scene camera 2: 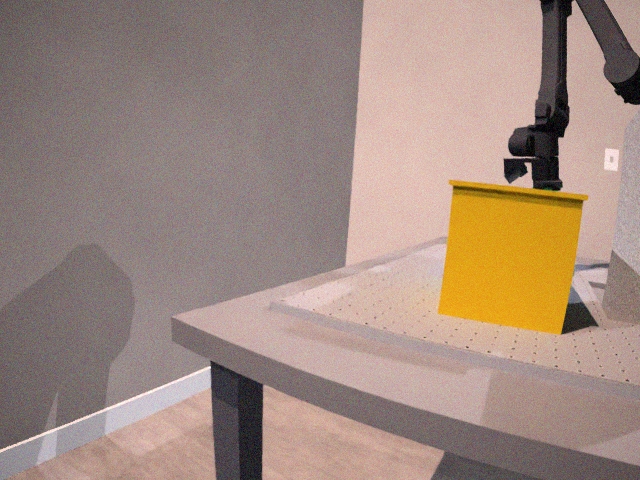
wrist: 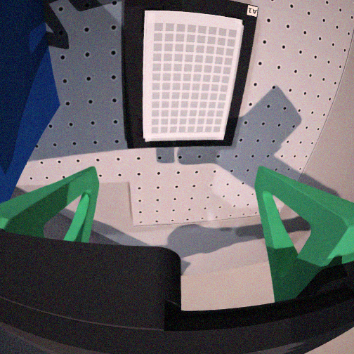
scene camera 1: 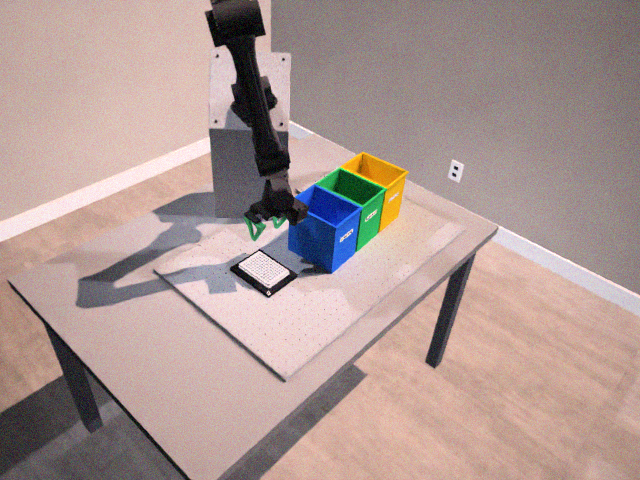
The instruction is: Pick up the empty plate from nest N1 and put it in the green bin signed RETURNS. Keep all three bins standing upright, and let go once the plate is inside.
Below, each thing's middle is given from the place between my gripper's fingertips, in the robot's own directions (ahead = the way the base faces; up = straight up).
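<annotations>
My hand is 100 mm above the white gridded plate (scene camera 1: 266,271), 20 mm short of it and 30 mm to the left of it. Going by their middles, the plate is the nearest to my hand of the things named here, and the yellow bin (scene camera 2: 511,251) is the farthest from it. That yellow bin is 30 mm below my hand, 420 mm to the left of it and 130 mm ahead of it. Counted from my hand as well, the green bin (scene camera 1: 369,195) is 30 mm below, 110 mm ahead and 280 mm to the left, while the blue bin (scene camera 1: 327,237) is 30 mm below, 100 mm ahead and 150 mm to the left.
</annotations>
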